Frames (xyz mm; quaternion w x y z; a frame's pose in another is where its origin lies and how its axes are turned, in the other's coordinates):
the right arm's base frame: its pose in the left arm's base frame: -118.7 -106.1 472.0 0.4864 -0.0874 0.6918 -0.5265
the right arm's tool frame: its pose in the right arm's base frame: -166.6 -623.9 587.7 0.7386 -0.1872 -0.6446 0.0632
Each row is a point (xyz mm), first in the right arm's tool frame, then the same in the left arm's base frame.
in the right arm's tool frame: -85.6 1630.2 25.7
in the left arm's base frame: 142.0 286.2 -246.6
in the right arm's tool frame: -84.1 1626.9 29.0
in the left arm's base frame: 145.2 285.7 -243.0
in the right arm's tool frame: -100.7 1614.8 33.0
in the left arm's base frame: 135.1 291.0 -225.5
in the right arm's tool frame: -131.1 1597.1 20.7
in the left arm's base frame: 103.8 290.6 -205.2
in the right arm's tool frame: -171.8 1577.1 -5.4
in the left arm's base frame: 55.7 285.9 -185.2
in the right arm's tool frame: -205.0 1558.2 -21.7
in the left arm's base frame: 19.7 283.9 -164.6
